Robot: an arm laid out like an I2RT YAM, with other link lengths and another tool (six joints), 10 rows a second.
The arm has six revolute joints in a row. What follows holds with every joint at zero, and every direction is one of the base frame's.
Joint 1 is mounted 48.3 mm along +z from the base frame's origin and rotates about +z.
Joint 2 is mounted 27.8 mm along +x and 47.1 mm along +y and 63.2 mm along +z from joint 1 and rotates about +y.
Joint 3 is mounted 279.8 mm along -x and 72.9 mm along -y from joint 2 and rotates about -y.
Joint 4 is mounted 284.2 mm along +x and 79.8 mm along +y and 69.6 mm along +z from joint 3 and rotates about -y.
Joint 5 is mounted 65.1 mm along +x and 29.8 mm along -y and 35.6 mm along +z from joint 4 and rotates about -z.
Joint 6 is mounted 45.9 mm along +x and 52.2 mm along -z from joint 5 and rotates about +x.
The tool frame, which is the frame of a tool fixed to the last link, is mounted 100 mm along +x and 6 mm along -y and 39 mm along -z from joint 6; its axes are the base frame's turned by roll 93.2, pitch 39.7 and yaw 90 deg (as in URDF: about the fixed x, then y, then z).
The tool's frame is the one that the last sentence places.
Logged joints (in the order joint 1, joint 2, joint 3, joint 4, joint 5, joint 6), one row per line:
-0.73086 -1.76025 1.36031 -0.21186 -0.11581 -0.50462
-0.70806 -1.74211 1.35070 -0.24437 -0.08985 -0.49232
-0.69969 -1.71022 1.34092 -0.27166 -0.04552 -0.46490
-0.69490 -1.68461 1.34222 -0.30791 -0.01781 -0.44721
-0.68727 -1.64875 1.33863 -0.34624 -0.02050 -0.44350
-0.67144 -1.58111 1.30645 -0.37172 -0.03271 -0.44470
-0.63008 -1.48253 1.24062 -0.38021 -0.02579 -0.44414
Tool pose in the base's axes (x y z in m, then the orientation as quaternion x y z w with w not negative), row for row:
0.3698 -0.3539 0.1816 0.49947 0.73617 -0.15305 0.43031
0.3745 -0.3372 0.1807 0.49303 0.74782 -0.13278 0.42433
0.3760 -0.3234 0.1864 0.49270 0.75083 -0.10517 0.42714
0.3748 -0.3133 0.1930 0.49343 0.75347 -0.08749 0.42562
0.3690 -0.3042 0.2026 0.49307 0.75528 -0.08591 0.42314
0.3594 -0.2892 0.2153 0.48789 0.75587 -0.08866 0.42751
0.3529 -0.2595 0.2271 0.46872 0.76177 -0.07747 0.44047
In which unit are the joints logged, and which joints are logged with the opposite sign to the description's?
The joints are logged in radians. Opposite sign: joint 2, joint 5.
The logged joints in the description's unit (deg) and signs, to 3 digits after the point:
-41.875 100.855 77.940 -12.139 6.635 -28.913
-40.569 99.816 77.389 -14.001 5.148 -28.208
-40.089 97.988 76.829 -15.565 2.608 -26.637
-39.815 96.521 76.904 -17.642 1.020 -25.623
-39.378 94.466 76.698 -19.838 1.175 -25.411
-38.471 90.591 74.854 -21.298 1.874 -25.479
-36.101 84.943 71.082 -21.784 1.478 -25.447

